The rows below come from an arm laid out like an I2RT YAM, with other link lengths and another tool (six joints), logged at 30 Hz.
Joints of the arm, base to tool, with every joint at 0 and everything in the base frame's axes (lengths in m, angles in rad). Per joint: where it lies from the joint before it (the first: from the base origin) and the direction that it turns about. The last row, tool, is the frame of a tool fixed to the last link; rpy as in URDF.
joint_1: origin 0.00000 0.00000 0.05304 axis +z
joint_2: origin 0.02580 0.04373 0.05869 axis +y
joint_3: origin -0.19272 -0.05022 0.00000 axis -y
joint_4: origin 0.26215 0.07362 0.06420 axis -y
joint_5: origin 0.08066 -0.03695 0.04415 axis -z
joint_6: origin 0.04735 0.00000 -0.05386 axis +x
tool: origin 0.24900 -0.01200 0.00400 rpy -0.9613 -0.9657 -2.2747
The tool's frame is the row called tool.
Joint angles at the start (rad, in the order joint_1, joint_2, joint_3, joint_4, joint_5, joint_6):
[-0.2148, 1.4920, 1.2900, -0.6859, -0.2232, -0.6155]
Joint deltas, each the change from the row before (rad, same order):
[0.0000, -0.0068, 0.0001, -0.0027, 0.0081, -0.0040]
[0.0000, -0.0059, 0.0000, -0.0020, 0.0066, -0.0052]
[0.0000, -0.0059, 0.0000, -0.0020, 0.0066, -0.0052]
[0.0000, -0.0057, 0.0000, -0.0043, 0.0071, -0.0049]
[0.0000, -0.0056, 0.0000, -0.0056, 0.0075, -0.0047]
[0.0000, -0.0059, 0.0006, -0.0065, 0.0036, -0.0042]
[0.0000, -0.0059, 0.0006, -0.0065, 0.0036, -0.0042]
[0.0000, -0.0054, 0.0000, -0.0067, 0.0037, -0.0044]
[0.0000, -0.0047, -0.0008, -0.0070, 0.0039, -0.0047]
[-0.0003, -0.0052, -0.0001, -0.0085, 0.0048, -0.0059]
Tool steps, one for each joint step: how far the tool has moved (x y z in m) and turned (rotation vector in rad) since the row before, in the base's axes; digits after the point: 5 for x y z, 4 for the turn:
[-0.00036, -0.00229, 0.00241, -0.0096, -0.0031, -0.0021]
[-0.00024, -0.00186, 0.00217, -0.0092, -0.0031, -0.0003]
[-0.00026, -0.00186, 0.00217, -0.0092, -0.0031, -0.0003]
[-0.00095, -0.00186, 0.00151, -0.0088, -0.0005, -0.0009]
[-0.00135, -0.00190, 0.00114, -0.0087, 0.0010, -0.0013]
[-0.00132, -0.00075, 0.00152, -0.0055, 0.0004, 0.0009]
[-0.00133, -0.00074, 0.00151, -0.0054, 0.0004, 0.0009]
[-0.00159, -0.00072, 0.00091, -0.0054, 0.0017, 0.0010]
[-0.00194, -0.00070, 0.00008, -0.0053, 0.0035, 0.0011]
[-0.00220, -0.00105, 0.00030, -0.0067, 0.0039, 0.0011]

